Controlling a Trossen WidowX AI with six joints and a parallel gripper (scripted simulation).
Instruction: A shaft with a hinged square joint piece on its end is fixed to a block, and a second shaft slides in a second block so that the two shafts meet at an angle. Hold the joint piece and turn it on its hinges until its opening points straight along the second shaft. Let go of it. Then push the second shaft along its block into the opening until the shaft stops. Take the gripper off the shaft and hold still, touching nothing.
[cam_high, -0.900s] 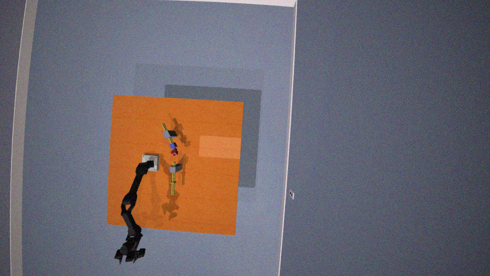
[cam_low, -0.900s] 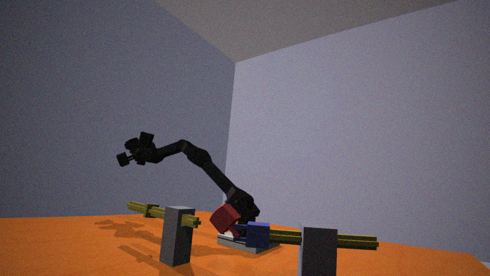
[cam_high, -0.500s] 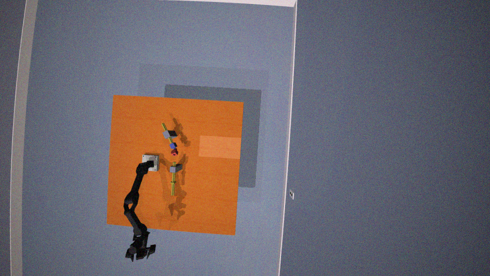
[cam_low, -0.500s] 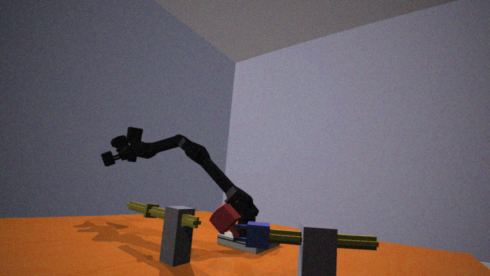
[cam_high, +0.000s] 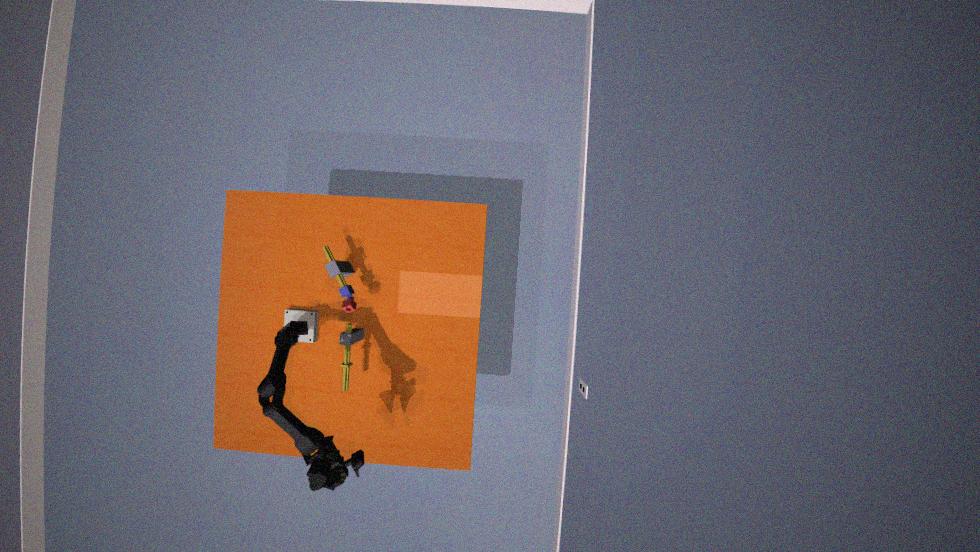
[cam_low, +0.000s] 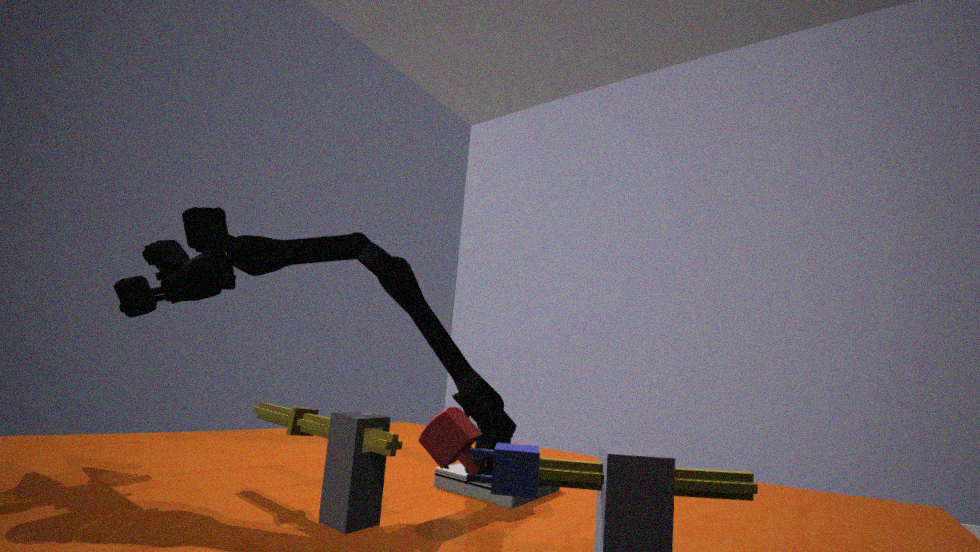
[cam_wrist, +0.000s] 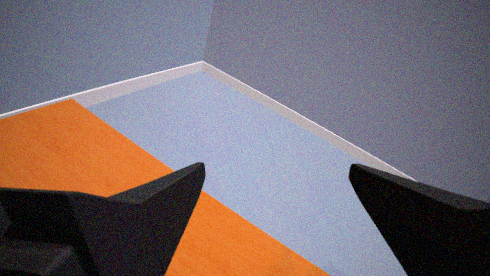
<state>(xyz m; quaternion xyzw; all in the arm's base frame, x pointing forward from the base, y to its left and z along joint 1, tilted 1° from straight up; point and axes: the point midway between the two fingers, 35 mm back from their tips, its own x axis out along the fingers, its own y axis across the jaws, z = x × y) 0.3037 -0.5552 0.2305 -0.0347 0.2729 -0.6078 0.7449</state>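
The dark red square joint piece lies 10 mm behind my gripper tip, 690 mm to the left of it and 130 mm below it.
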